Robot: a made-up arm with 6 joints. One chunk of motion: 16 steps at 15 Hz.
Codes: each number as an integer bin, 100 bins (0 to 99) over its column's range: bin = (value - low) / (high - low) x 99, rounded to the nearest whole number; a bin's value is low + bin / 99 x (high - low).
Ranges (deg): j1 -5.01..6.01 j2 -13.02..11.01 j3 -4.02..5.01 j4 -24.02..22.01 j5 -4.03..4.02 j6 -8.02..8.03
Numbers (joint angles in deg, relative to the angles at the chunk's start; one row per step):
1: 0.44 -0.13 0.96 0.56 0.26 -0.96
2: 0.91 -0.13 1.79 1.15 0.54 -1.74
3: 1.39 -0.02 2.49 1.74 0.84 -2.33
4: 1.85 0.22 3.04 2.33 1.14 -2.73
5: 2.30 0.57 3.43 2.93 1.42 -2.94
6: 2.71 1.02 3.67 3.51 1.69 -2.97
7: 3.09 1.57 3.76 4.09 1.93 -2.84
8: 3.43 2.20 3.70 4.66 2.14 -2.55
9: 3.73 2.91 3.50 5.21 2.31 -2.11
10: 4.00 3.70 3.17 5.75 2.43 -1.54
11: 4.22 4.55 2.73 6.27 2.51 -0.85
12: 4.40 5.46 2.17 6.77 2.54 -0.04
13: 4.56 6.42 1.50 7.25 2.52 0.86
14: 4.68 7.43 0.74 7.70 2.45 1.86
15: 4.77 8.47 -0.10 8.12 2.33 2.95
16: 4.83 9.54 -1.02 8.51 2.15 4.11
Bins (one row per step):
1: 49 53 55 53 53 44
2: 53 53 64 54 56 39
3: 57 54 71 55 60 35
4: 62 55 77 57 64 33
5: 66 56 82 58 67 31
6: 69 58 84 59 70 31
7: 73 60 85 60 73 32
8: 76 63 85 62 76 34
9: 79 66 82 63 78 36
10: 81 69 79 64 79 40
11: 83 72 74 65 80 44
12: 85 76 68 66 81 49
13: 86 80 61 67 81 55
14: 87 84 52 68 80 61
15: 88 89 43 69 78 68
16: 88 93 33 70 76 75

